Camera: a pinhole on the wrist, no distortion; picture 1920 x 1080 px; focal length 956.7 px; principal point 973.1 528.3 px. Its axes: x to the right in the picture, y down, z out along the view. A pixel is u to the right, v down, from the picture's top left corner.
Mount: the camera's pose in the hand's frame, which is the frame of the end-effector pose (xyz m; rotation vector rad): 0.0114 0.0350 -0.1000 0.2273 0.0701 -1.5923
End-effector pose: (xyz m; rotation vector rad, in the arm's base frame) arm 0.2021 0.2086 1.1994 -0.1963 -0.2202 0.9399
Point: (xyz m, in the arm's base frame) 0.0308 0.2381 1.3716
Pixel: 571 402
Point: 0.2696 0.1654 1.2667
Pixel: 1558 629
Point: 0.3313 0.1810 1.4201
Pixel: 1456 834
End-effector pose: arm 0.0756 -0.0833 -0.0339 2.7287 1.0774 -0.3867
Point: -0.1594 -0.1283 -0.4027
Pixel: 1143 462
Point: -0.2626 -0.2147 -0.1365
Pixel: outside the picture
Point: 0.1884 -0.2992 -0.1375
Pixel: outside the picture
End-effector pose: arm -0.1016 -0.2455 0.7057 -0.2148 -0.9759 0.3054
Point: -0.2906 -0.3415 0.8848
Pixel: 1185 619
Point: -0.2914 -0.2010 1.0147
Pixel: 917 961
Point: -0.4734 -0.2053 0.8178
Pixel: 743 407
